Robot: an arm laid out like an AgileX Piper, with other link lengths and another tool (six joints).
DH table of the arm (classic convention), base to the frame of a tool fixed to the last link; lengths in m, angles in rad. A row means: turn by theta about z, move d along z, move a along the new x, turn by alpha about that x. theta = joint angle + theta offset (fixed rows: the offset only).
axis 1: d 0.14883; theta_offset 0; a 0; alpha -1.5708
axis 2: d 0; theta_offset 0.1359; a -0.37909; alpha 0
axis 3: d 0; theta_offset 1.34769; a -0.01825; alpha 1.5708
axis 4: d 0.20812; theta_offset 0; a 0; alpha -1.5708
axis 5: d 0; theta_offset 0; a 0; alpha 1.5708
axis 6: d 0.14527; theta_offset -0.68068; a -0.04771; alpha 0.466
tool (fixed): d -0.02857; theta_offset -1.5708; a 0; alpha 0
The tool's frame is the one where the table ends.
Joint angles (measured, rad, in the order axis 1, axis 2, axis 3, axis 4, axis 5, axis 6), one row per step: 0.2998 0.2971 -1.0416 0.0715 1.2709 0.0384; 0.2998 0.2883 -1.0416 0.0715 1.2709 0.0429; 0.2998 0.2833 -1.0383 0.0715 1.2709 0.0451; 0.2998 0.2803 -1.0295 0.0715 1.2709 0.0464; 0.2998 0.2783 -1.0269 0.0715 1.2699 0.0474; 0.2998 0.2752 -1.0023 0.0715 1.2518 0.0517; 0.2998 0.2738 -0.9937 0.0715 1.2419 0.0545; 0.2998 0.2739 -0.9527 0.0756 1.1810 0.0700; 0.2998 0.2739 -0.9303 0.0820 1.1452 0.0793; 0.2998 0.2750 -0.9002 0.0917 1.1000 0.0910; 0.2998 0.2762 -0.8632 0.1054 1.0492 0.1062
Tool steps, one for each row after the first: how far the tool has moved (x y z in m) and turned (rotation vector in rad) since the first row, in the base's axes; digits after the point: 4 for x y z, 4 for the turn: -0.0024 -0.0009 -0.0007 0.0064 -0.0069 -0.0019; -0.0034 -0.0013 -0.0020 0.0088 -0.0078 -0.0028; -0.0029 -0.0012 -0.0044 0.0081 -0.0018 -0.0034; -0.0031 -0.0013 -0.0051 0.0092 -0.0019 -0.0038; -0.0001 -0.0005 -0.0091 0.0127 0.0031 -0.0066; 0.0010 -0.0004 -0.0101 0.0163 0.0017 -0.0082; 0.0081 0.0014 -0.0124 0.0411 -0.0101 -0.0147; 0.0116 0.0026 -0.0133 0.0593 -0.0176 -0.0160; 0.0165 0.0042 -0.0149 0.0829 -0.0237 -0.0169; 0.0221 0.0062 -0.0176 0.1127 -0.0258 -0.0179
